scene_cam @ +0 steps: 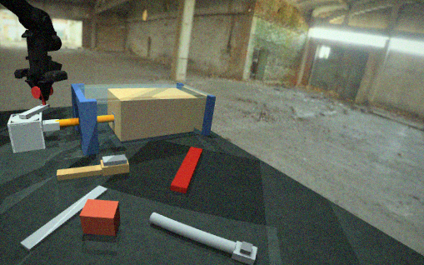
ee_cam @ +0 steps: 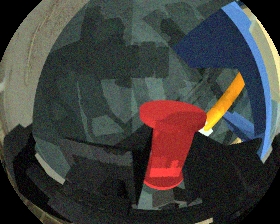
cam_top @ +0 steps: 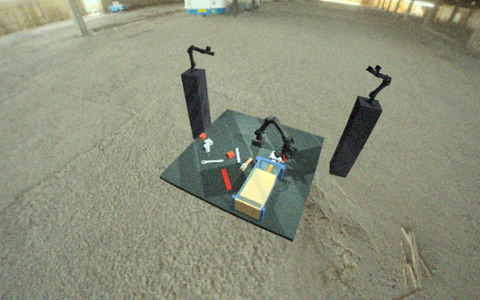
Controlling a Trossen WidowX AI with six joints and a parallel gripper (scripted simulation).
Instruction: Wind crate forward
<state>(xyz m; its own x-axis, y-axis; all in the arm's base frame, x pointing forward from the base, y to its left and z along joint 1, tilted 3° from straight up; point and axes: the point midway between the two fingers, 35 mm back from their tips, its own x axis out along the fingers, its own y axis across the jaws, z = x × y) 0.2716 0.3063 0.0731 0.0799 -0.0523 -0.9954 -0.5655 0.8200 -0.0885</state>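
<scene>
Right now my gripper tip is 30 mm to the left of the winch handle, 30 mm past it and 10 mm above it. The rest, counted from my gripper tip: wooden-handled tool (330 mm to the right, 100 mm below, 70 mm ahead); then winch (90 mm below, 80 mm to the right, 80 mm behind); then red knob (20 mm above).
</scene>
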